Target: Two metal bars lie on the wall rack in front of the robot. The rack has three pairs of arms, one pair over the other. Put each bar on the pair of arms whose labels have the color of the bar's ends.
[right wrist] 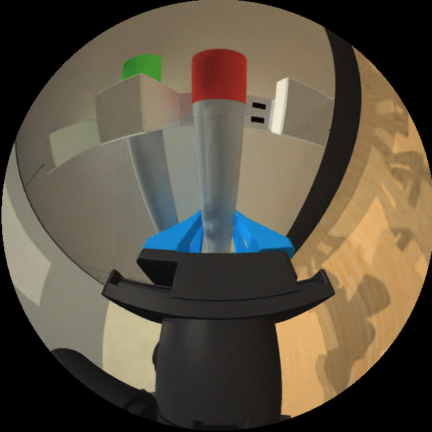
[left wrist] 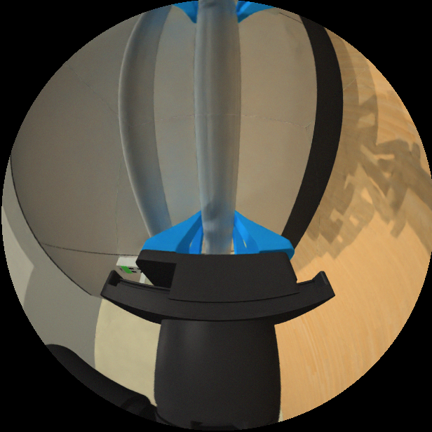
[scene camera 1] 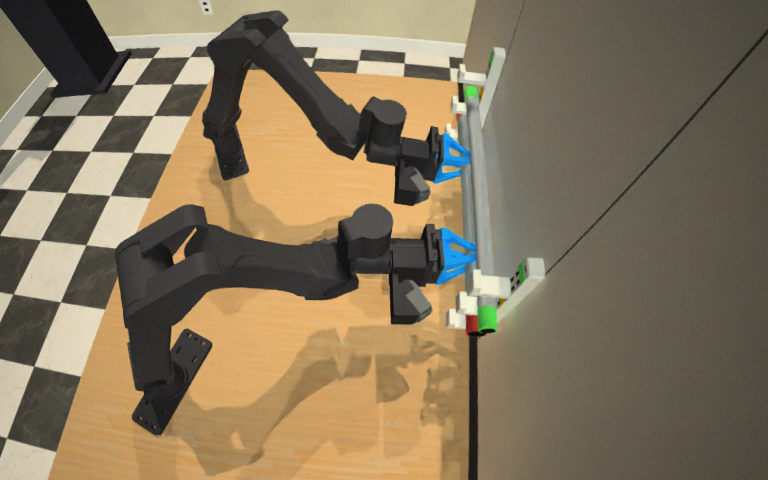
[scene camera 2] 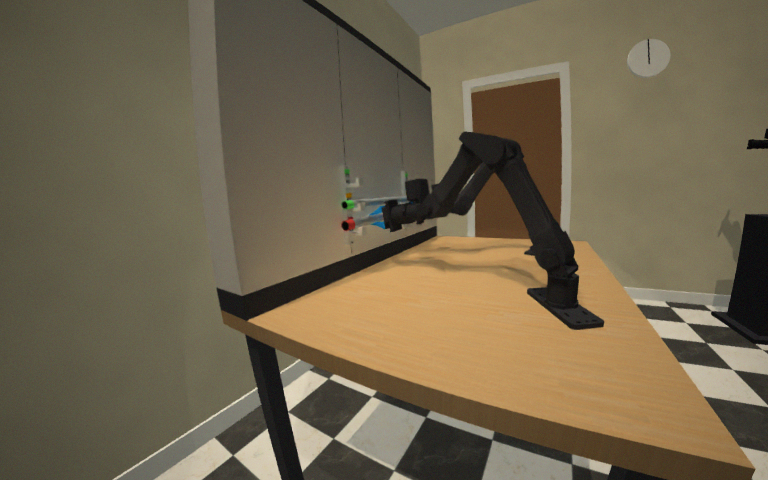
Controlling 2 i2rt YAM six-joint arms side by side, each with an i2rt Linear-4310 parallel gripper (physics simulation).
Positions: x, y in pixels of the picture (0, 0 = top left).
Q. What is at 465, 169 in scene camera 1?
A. A red-ended bar.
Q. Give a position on a grey wall panel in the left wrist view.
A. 74, 190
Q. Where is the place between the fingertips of the right gripper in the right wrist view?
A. At 217, 214
